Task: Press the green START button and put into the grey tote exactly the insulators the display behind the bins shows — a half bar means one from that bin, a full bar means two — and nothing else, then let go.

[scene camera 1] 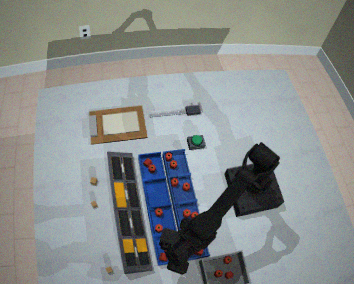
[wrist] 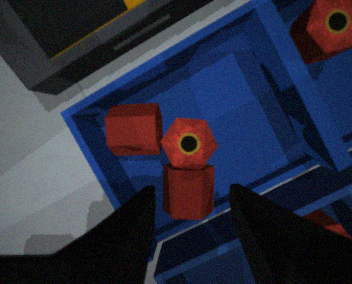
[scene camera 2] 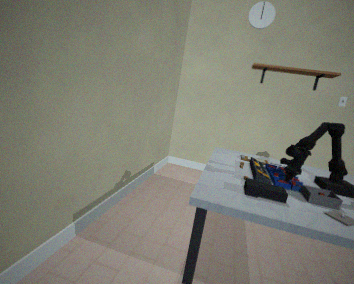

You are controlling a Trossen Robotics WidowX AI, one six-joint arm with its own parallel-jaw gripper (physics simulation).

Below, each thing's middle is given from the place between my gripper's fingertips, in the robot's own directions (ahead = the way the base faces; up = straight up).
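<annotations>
Position of my gripper relative to the clipboard with cream pad (scene camera 1: 127, 123): 16 cm short of it, 56 cm to the left of it, 3 cm above it.
</annotations>
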